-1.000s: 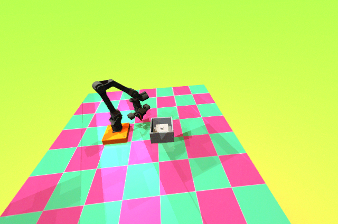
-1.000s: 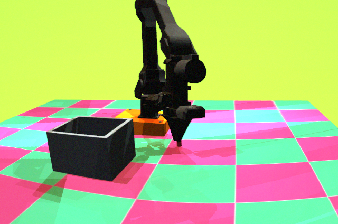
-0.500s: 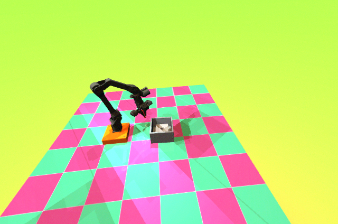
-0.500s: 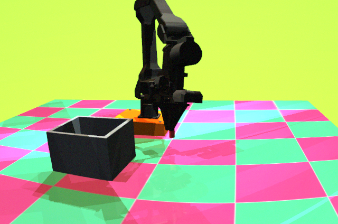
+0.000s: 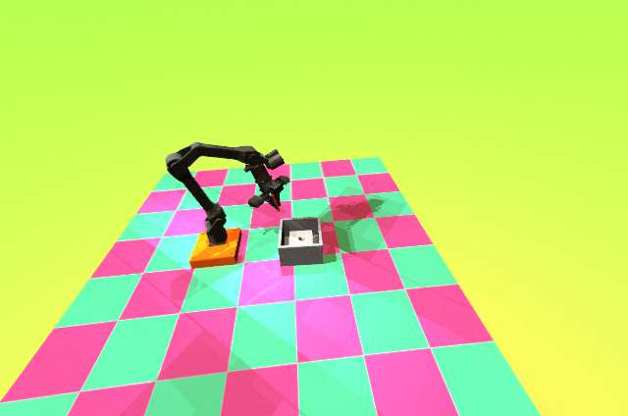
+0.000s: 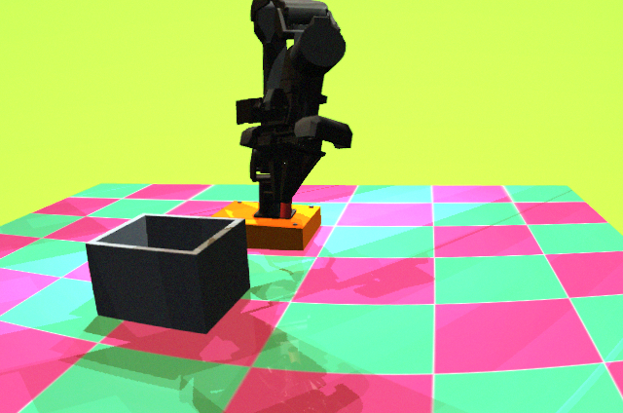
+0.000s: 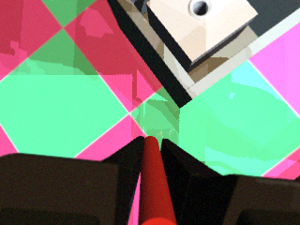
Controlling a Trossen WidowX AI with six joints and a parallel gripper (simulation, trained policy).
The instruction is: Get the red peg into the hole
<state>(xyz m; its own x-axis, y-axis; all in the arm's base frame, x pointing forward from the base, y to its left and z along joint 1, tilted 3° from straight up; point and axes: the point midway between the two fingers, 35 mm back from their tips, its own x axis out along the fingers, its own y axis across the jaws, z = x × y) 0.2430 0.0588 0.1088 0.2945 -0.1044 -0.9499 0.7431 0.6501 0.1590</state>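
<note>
Now: gripper tip 140 mm to the left of the pale plate, 70 mm short of it and 70 mm above it. From my gripper tip the other things lie so: grey box: 140 mm to the right, 90 mm below, 70 mm ahead; then red peg: 20 mm above, 10 mm to the left, 10 mm behind.
</note>
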